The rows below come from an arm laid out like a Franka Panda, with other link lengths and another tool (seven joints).
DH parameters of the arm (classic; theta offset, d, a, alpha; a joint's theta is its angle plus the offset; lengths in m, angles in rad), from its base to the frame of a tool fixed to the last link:
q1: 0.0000 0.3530 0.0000 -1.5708
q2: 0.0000 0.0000 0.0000 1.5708
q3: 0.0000 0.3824 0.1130 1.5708
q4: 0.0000 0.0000 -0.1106 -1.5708
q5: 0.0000 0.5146 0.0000 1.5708
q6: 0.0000 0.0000 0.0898 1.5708
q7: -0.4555 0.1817 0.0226 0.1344
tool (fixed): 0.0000 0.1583 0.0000 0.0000
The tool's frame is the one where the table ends.
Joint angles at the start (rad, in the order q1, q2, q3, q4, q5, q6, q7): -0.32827 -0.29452 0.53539 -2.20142 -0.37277 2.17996 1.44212
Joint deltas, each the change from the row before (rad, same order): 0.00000 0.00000 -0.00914 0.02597 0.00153 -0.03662 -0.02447; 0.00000 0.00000 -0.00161 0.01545 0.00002 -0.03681 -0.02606; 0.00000 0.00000 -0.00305 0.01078 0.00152 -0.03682 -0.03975; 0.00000 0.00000 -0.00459 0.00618 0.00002 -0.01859 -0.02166; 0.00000 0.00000 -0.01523 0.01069 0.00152 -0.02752 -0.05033; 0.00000 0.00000 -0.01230 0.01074 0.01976 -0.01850 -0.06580; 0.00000 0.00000 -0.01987 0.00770 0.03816 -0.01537 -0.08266
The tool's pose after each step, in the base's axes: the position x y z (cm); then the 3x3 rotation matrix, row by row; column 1 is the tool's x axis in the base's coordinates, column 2 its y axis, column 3 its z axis. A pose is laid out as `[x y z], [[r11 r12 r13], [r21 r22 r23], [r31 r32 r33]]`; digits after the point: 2 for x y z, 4 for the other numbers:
[73.44 5.28 40.49], [[0.7462 -0.5384 0.3915], [-0.4632 -0.8423 -0.2755], [0.4781 0.0242 -0.8780]]
[72.95 4.84 41.00], [[0.7611 -0.5325 0.3704], [-0.4518 -0.8449 -0.2864], [0.4655 0.0506 -0.8836]]
[72.28 4.31 41.16], [[0.7843 -0.5171 0.3427], [-0.4322 -0.8518 -0.2959], [0.4449 0.0840 -0.8916]]
[71.96 3.83 41.33], [[0.7951 -0.5098 0.3285], [-0.4234 -0.8544 -0.3011], [0.4342 0.1003 -0.8952]]
[71.52 2.64 41.71], [[0.8161 -0.4910 0.3046], [-0.4042 -0.8619 -0.3063], [0.4129 0.1268 -0.9019]]
[71.20 2.25 41.96], [[0.8425 -0.4575 0.2844], [-0.3782 -0.8783 -0.2924], [0.3835 0.1388 -0.9131]]
[70.75 1.84 41.87], [[0.8712 -0.4175 0.2582], [-0.3531 -0.8984 -0.2612], [0.3410 0.1364 -0.9301]]

